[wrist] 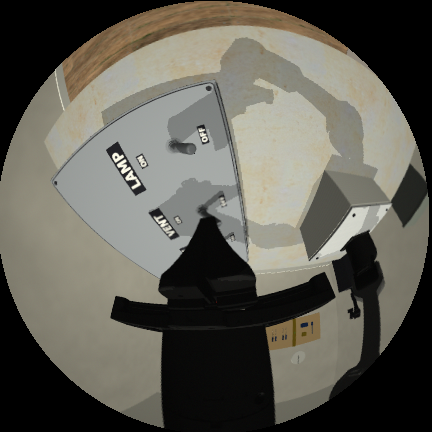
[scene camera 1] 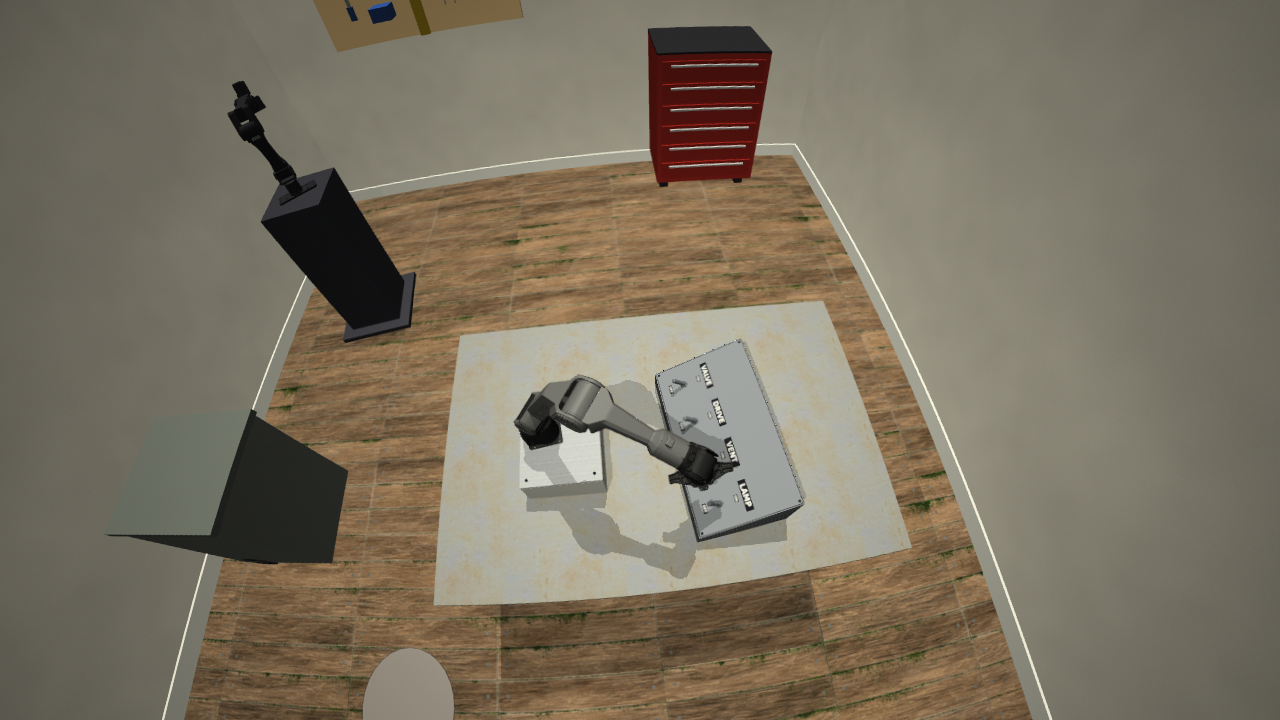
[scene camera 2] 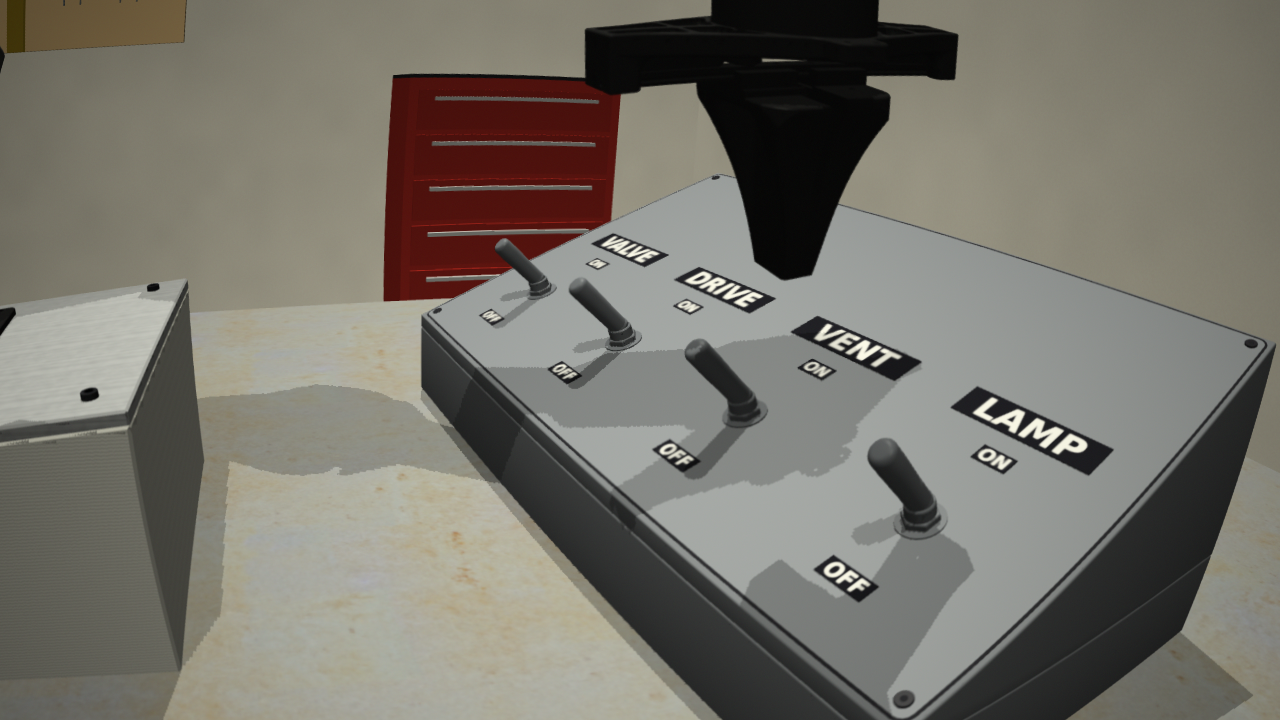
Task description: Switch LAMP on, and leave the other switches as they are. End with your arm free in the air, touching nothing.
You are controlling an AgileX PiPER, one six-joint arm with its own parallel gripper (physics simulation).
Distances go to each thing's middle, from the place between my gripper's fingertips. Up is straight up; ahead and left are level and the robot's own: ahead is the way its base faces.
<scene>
Now: hand 20 mm short of the lamp lever (scene camera 2: 887, 459), 60 mm to the left of it and 70 mm above it. The rest, counted from my hand: vent lever (scene camera 2: 699, 353) 20 mm ahead, 60 mm to the left, 70 mm below; then valve lever (scene camera 2: 504, 248) 30 mm ahead, 300 mm to the left, 70 mm below; then drive lever (scene camera 2: 581, 289) 30 mm ahead, 180 mm to the left, 70 mm below.
</scene>
